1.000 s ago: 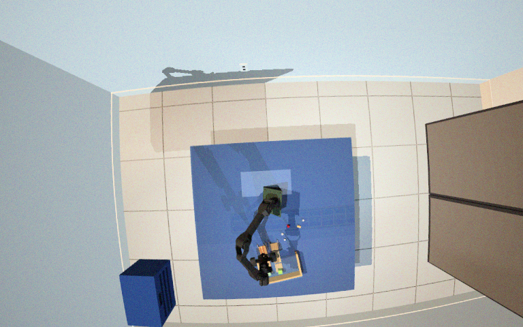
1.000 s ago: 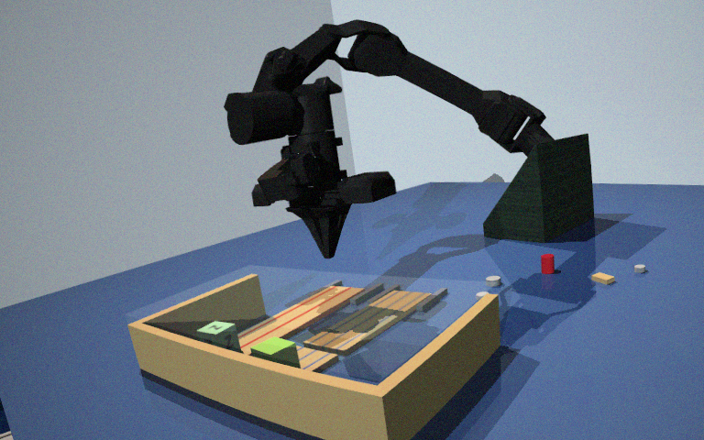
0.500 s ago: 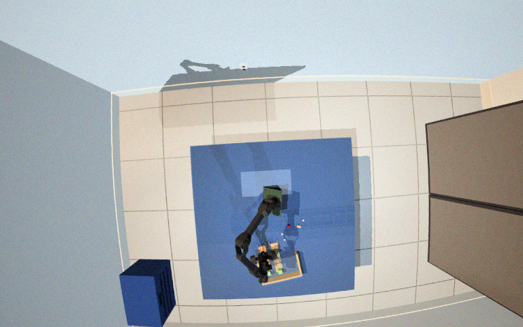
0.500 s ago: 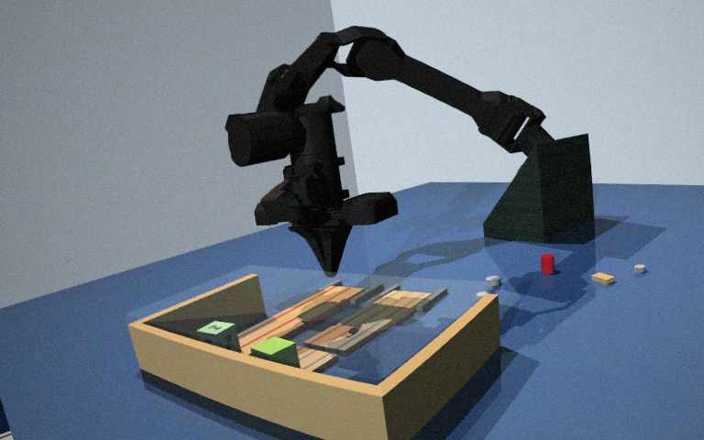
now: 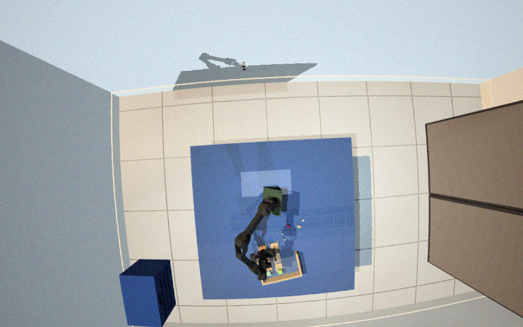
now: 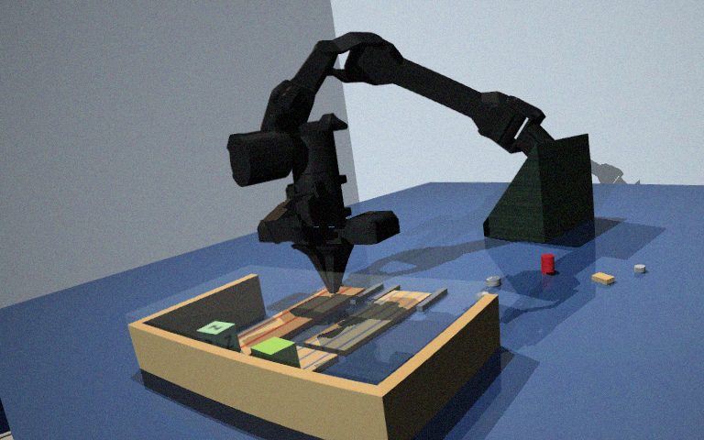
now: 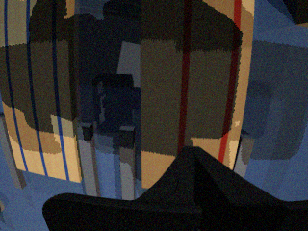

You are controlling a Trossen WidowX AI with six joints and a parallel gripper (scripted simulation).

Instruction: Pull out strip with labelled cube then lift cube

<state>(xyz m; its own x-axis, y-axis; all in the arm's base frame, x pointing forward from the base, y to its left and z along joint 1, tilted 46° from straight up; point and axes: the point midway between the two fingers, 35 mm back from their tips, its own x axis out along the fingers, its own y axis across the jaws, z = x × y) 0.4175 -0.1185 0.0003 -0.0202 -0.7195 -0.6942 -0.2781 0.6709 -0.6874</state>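
My gripper tip is now 190 mm short of the cube, 50 mm to the right of it and 10 mm below it. Also, from my gripper tip: red cylinder 200 mm behind, 200 mm to the left.
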